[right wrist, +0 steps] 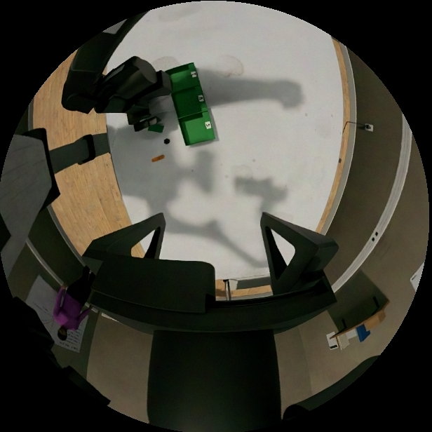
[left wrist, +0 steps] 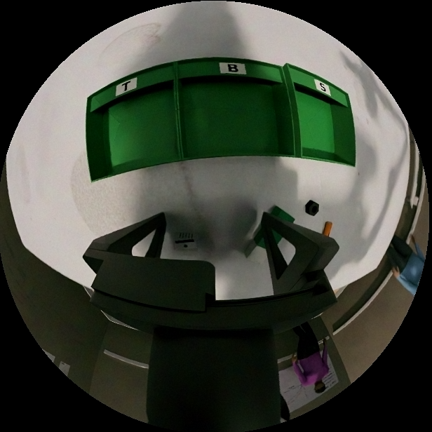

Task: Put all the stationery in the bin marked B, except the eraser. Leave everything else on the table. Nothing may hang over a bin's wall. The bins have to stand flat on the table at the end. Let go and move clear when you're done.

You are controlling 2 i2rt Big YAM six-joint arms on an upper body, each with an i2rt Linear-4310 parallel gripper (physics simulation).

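Observation:
Green bin B [left wrist: 270, 75] [right wrist: 190, 103] stands between bins T [left wrist: 155, 80] [right wrist: 184, 79] and S [left wrist: 304, 80] [right wrist: 197, 131]; I see nothing inside them. My left gripper [left wrist: 213, 217] is open and empty above the table, in front of the bins. A small pale item with dark lines [left wrist: 185, 241] lies near its left finger. A green block with a white end [left wrist: 283, 217] [right wrist: 156, 128], seemingly the eraser, is partly hidden by its right finger. An orange stick-like piece [left wrist: 327, 228] [right wrist: 158, 158] lies further right. My right gripper [right wrist: 212, 217] is open and empty, far from the bins.
A black hexagonal nut-like piece [left wrist: 312, 207] [right wrist: 167, 141] lies between the green block and the orange piece, in front of bin S. The left arm [right wrist: 132, 82] reaches over the table edge beside the bins in the right wrist view.

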